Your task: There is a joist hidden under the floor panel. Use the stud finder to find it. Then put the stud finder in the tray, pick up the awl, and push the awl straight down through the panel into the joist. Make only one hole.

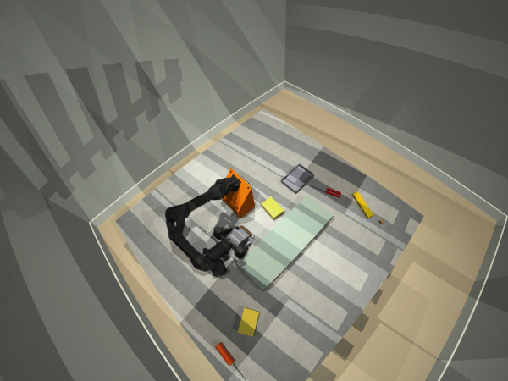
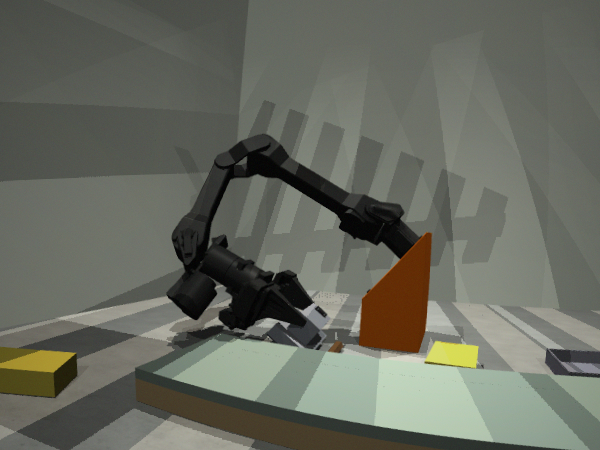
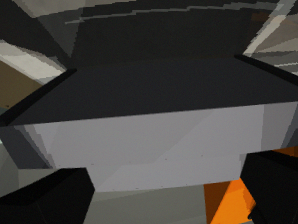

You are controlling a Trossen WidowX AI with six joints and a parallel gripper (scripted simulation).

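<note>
Right now the stud finder is 1 cm below my gripper tip and 1 cm behind it. Round my gripper tip: awl (5 cm below, 4 cm to the left, 3 cm ahead); then yellow bar (60 cm to the left, 34 cm ahead, 5 cm below); then dark-rimmed tray (47 cm to the left, 5 cm below, 4 cm behind).
</note>
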